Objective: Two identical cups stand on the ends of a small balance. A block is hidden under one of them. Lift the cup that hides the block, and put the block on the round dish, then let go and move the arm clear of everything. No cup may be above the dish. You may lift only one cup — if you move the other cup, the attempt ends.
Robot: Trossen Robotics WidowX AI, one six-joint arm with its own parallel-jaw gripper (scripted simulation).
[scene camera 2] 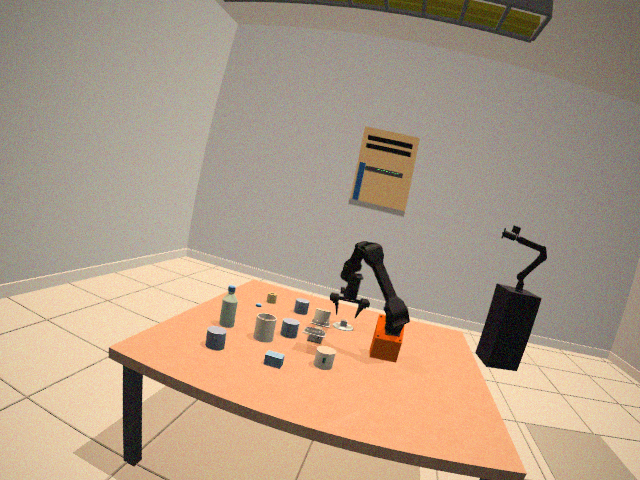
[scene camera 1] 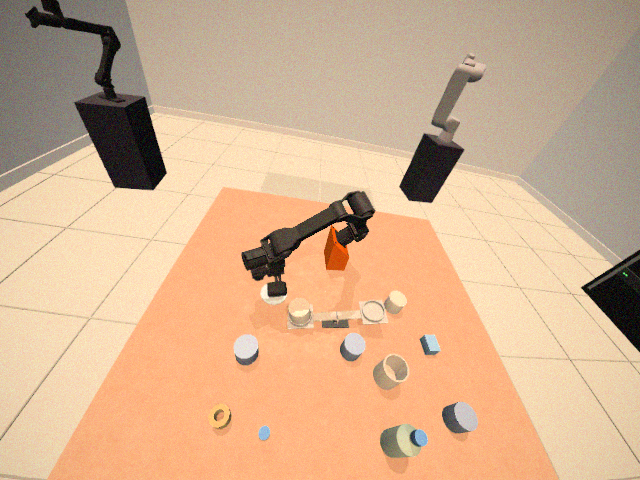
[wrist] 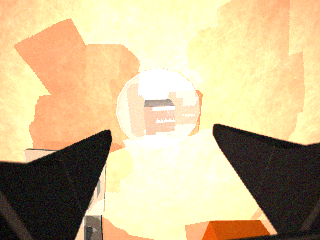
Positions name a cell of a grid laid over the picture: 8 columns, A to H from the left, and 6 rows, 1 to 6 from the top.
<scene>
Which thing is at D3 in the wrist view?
A pale block.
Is the gripper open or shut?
Open.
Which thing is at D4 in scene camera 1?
The gripper.
</scene>
